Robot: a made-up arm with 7 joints.
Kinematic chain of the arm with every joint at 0, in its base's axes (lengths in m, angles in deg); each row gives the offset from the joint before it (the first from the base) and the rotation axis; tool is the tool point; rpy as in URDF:
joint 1: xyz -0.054 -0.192 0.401 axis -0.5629 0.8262 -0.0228
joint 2: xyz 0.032 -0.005 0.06 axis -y
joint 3: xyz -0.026 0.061 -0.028 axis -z
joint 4: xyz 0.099 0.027 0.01 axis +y
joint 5: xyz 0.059 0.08 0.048 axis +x
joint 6: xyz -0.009 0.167 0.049 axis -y
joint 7: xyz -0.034 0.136 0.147 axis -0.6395 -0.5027 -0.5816
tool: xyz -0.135 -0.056 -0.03 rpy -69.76 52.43 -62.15
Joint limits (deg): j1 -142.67..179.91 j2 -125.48..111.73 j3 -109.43..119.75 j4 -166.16..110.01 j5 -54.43..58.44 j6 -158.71..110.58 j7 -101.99..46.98
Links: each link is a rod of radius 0.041 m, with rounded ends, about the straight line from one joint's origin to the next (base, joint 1, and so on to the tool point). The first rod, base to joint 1, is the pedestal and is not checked.
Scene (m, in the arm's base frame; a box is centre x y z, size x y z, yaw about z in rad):
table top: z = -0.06
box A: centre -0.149 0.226 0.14 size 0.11 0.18 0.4 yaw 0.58
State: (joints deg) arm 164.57 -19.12 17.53 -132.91 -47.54 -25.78 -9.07
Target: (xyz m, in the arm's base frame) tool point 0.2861 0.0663 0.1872
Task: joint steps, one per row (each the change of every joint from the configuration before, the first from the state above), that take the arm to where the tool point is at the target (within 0.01 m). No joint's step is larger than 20 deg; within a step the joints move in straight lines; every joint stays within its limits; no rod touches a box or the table.
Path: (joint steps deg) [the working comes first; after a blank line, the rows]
Joints at the target: 66.15 41.74 57.80 -124.35 -54.43 -49.02 -49.28
Straight joint move there: touches the table top.

1: -6.12 5.00 17.04 8.70 3.27 5.61 -8.57
2: -6.12 5.00 17.03 8.71 3.26 5.62 -8.57
3: -6.12 5.00 17.04 8.70 3.27 5.61 -8.57
4: -6.11 5.00 17.04 8.70 3.27 5.61 -8.57
5: -6.12 5.00 17.03 8.71 3.27 5.62 -8.58
6: -6.12 5.00 17.04 8.70 3.26 5.61 -8.57
7: -16.06 2.00 -7.50 -17.09 -0.31 -13.43 3.07
8: -16.06 2.00 -7.50 -17.10 -0.31 -13.42 3.06
9: -16.05 2.00 -7.50 -17.09 -0.31 -13.42 3.07
10: -16.06 2.00 -7.49 -17.10 -0.31 -13.43 3.06
11: -16.06 2.00 -7.50 -17.09 -0.31 -13.42 3.06
12: 6.19 6.96 -8.16 13.94 -8.31 3.40 -1.36
13: 6.19 6.95 -8.15 13.93 -8.32 3.40 -1.37
14: 6.20 6.95 -8.15 13.94 -8.31 3.40 -1.37

